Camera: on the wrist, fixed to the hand. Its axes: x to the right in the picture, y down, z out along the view.
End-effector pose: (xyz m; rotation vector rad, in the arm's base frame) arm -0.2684 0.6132 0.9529 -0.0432 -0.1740 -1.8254
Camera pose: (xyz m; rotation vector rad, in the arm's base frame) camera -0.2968 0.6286 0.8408 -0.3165 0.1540 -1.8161
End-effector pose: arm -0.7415 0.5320 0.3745 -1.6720 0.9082 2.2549
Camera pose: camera -0.6282 0.5083 0.3599 1.7523 -0.5188 -2.5180
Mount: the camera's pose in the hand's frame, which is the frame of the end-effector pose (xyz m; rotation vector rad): -0.0210 -0.0420 -0.1068 -0.3689 -0.0151 0.0206
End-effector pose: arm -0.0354 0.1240 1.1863 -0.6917 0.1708 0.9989
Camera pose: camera 0.0060 0.0296 1.1317 -1.0193 -0.0219 1.0666
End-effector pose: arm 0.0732 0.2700 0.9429 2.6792 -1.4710 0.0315
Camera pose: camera 0.0998 0.3191 1.0453 2.3727 -1.3534 -0.2355
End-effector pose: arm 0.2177 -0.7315 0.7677 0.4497 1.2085 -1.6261
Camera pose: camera 0.1622 -0.6293 0.7585 0.2142 1.4496 -1.3465
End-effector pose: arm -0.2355 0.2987 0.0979 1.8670 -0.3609 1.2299
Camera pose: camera -0.2842 0.4024 0.0759 1.5589 -0.5753 1.0793
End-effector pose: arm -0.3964 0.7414 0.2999 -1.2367 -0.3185 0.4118
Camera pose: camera -0.3615 0.6304 0.3077 -1.5986 -0.4071 0.3907
